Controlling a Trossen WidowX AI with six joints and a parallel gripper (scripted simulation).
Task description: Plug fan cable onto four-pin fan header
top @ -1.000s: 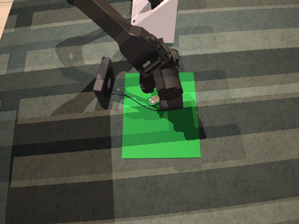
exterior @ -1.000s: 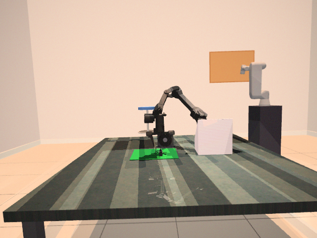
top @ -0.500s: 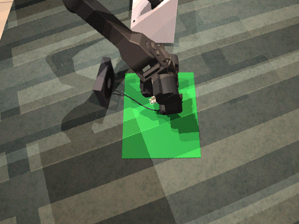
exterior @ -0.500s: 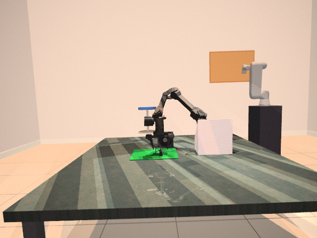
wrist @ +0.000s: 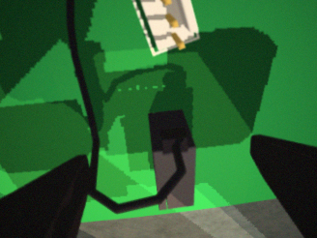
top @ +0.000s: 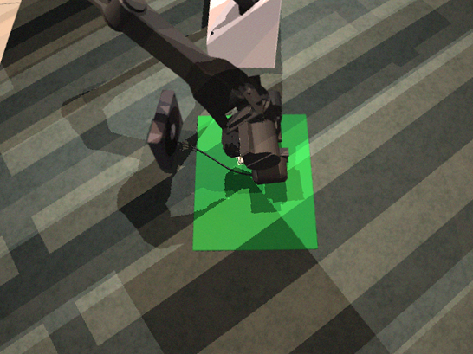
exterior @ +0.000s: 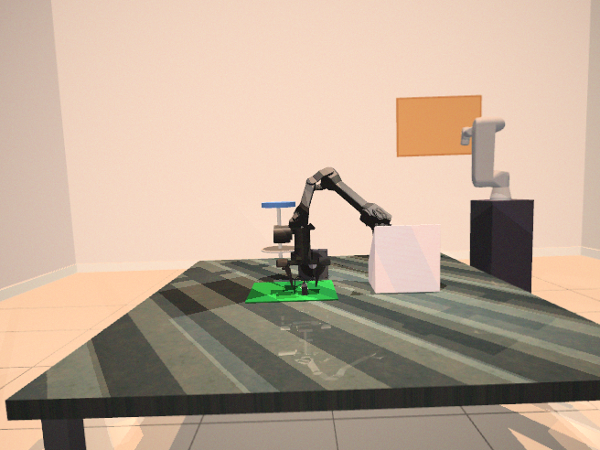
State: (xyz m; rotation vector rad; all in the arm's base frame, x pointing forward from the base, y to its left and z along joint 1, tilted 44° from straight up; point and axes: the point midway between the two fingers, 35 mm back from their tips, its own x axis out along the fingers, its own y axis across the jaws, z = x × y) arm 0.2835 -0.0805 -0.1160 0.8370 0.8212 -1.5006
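Right now my gripper tip is 60 mm to the left of the four-pin header and 20 mm above it. Round my gripper tip: dark square fan: 210 mm to the right, 50 mm behind, 30 mm above; then dark fan plug: 10 mm to the left; then green board: 50 mm to the right, 40 mm below, 40 mm ahead.
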